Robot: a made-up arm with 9 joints. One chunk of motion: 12 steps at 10 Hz.
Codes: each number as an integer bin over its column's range. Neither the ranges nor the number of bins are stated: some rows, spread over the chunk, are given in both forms.
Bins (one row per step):
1: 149 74 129 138 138 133
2: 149 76 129 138 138 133
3: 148 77 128 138 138 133
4: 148 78 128 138 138 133
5: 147 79 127 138 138 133
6: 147 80 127 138 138 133
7: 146 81 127 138 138 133
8: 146 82 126 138 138 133
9: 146 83 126 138 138 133
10: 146 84 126 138 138 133
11: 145 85 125 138 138 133
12: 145 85 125 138 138 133
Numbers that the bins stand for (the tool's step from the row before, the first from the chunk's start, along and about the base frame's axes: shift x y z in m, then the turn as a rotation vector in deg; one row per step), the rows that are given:
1: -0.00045 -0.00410 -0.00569 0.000 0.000 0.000
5: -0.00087 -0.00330 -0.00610 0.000 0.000 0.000
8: -0.00108 -0.00282 -0.00631 0.000 0.000 0.000
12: -0.00129 -0.00233 -0.00651 0.000 0.000 0.000
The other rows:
2: -0.00045 -0.00378 -0.00569 0.000 0.000 0.000
3: -0.00066 -0.00362 -0.00590 0.000 0.000 0.000
4: -0.00066 -0.00346 -0.00590 0.000 0.000 0.000
6: -0.00087 -0.00314 -0.00610 0.000 0.000 0.000
7: -0.00108 -0.00298 -0.00610 0.000 0.000 0.000
9: -0.00108 -0.00265 -0.00631 0.000 0.000 0.000
10: -0.00108 -0.00249 -0.00631 0.000 0.000 0.000
11: -0.00129 -0.00233 -0.00651 0.000 0.000 0.000

